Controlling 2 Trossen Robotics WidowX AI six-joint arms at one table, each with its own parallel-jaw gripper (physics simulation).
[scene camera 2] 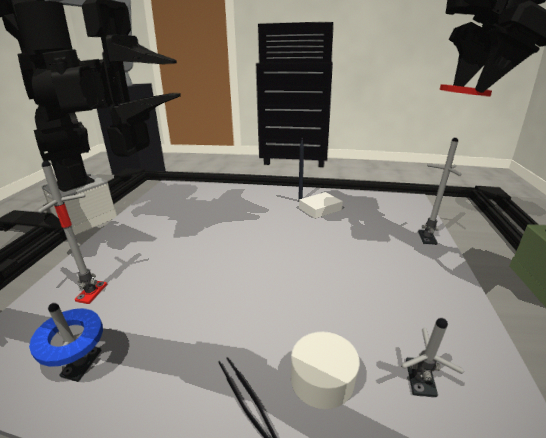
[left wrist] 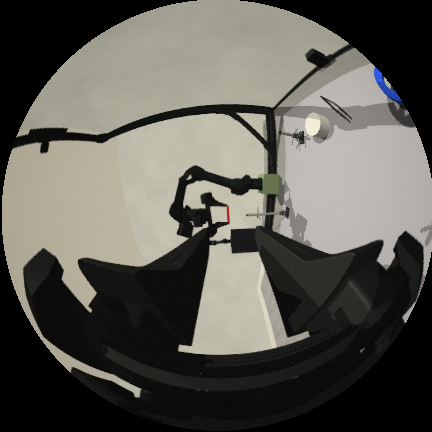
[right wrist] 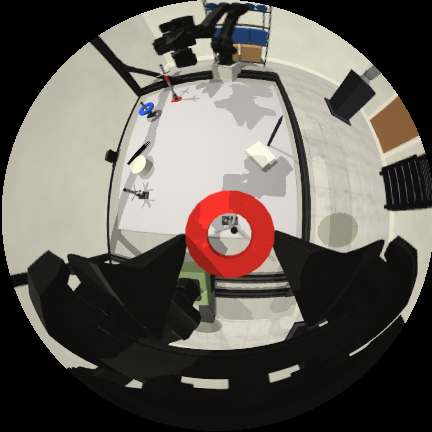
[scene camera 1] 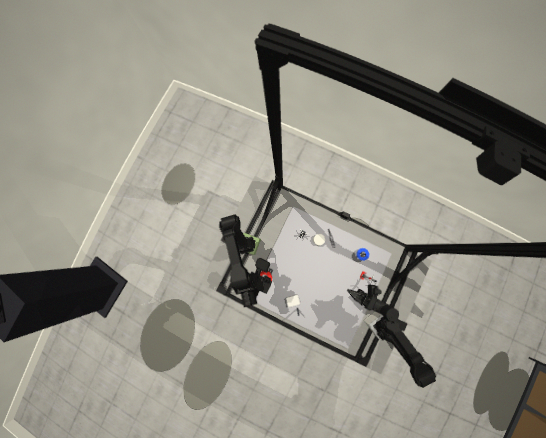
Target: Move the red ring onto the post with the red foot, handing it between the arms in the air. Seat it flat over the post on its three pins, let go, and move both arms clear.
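Places are measured from the left arm's base along level axes (x ahead, y left, z up), in metres.
Pixels of known places: left gripper, fingertip midpoint: (scene camera 2: 177,78) (left wrist: 232,232) (right wrist: 170,49) (scene camera 1: 348,290); right gripper, fingertip midpoint: (scene camera 2: 466,90) (left wrist: 227,214) (right wrist: 229,237); left arm's base, origin of the base link: (scene camera 2: 73,183) (right wrist: 225,62) (scene camera 1: 380,326); right arm's base, origin of the base link: (left wrist: 259,183) (right wrist: 187,289) (scene camera 1: 248,243).
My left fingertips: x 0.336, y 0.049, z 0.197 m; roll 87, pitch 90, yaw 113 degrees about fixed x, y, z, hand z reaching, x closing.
Observation:
Ahead of a thing's pixels: the offset from my left fingertips to its middle. "spot": to the spot under its first point.
The red ring @[dx +0.279, dy +0.287, dz -0.018 m] (scene camera 2: 465,90) (right wrist: 200,215) (left wrist: 228,214) (scene camera 1: 268,274) is in the air, roughly level, held between the fingertips of my right gripper (right wrist: 229,237) (scene camera 2: 469,88). In scene camera 2 it hangs above the tip of a grey post with a black foot @[spot: dx +0.278, dy +0.284, dz -0.180 m] (scene camera 2: 441,192). The post with the red foot @[spot: dx -0.066, dy -0.155, dz -0.179 m] (scene camera 2: 70,240) (right wrist: 170,87) stands at the left in scene camera 2, with a red band and three pins high on it and no ring on it. My left gripper (scene camera 2: 177,78) (left wrist: 232,232) is partly open and empty, in the air above and to the right of that post in scene camera 2.
A blue ring (scene camera 2: 40,345) (scene camera 1: 363,254) leans around a short post at front left in scene camera 2. A cream cylinder @[dx +0.258, dy -0.067, dz -0.252 m] (scene camera 2: 325,367), dark tweezers (scene camera 2: 245,395) and a short three-pinned post @[spot: dx +0.342, dy -0.016, dz -0.210 m] (scene camera 2: 434,345) stand or lie near the front. A cream block @[dx +0.060, dy +0.269, dz -0.260 m] (scene camera 2: 320,205) lies at the back.

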